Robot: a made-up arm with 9 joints.
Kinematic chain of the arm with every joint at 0, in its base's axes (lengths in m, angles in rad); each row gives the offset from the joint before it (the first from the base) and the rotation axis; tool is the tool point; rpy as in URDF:
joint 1: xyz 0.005 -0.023 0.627 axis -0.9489 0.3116 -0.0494
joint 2: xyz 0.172 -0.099 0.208 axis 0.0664 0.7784 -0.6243
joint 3: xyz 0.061 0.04 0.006 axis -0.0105 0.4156 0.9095
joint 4: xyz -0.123 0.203 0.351 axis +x
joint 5: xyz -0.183 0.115 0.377 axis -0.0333 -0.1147 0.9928
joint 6: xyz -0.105 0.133 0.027 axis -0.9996 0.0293 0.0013
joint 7: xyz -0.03 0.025 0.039 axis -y
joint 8: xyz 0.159 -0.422 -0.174 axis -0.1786 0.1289 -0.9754
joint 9: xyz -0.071 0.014 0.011 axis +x
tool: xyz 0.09 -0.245 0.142 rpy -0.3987 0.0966 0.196
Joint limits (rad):
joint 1: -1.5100..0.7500
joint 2: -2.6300..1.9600
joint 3: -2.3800..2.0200
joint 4: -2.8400..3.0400
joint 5: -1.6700..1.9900
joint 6: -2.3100..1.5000
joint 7: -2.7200..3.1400
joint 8: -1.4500..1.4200
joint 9: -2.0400..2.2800
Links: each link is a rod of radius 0.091 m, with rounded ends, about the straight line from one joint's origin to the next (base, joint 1, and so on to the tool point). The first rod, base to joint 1, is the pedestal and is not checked.
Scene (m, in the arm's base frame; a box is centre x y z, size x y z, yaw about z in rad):
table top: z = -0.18
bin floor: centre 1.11 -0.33 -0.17 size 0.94 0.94 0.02 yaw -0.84
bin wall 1: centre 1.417 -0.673 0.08 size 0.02 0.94 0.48 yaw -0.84
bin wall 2: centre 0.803 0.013 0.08 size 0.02 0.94 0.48 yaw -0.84
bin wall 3: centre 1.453 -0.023 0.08 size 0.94 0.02 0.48 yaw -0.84
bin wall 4: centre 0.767 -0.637 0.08 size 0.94 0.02 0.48 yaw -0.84
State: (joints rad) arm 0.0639 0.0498 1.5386 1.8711 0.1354 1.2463 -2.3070 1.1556 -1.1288
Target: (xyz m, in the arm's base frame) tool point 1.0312 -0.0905 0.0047
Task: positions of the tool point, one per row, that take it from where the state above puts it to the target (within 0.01 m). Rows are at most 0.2 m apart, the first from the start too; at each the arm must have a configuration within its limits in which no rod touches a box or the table.
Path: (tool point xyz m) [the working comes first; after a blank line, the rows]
Joints at the target: -1.4337 1.0985 2.0200 1.7104 -0.2841 1.5000 -2.7200 1.4200 -1.5231
Straight joint move there: touches bin wall 4.

1: 0.6920 -0.6685 0.8119
2: 0.7804 -0.6535 0.6634
3: 0.8715 -0.5678 0.5394
4: 0.9535 -0.4244 0.4719
5: 1.0114 -0.2523 0.4825
6: 1.0312 -0.0905 0.5756
7: 1.0339 -0.0910 0.4305
8: 1.0362 -0.0937 0.2859
9: 1.0362 -0.0943 0.1433
10: 1.0312 -0.0905 0.0047

